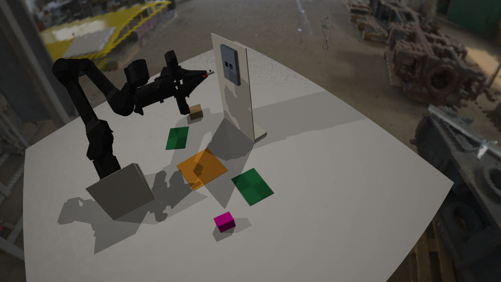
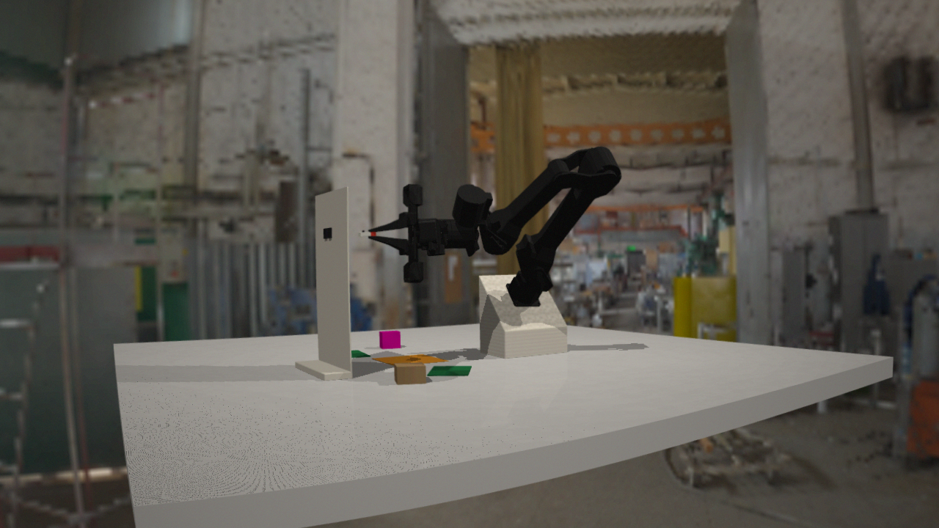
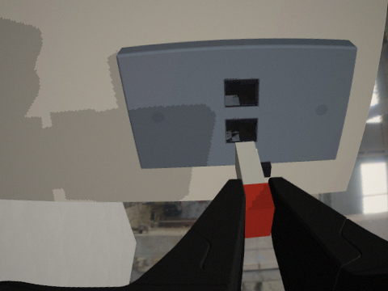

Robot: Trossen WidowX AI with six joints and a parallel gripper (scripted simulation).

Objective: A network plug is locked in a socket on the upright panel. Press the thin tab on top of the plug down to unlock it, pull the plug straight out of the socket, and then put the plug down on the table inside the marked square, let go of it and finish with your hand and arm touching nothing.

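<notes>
The orange marked square lies 26 cm below my gripper tip, 10 cm behind it and 7 cm to the right of it. The rest, counted from my gripper tip: brown cube 24 cm below, 17 cm to the left, 2 cm behind; upright panel 10 cm below, 8 cm ahead; network plug right at my gripper tip.
</notes>
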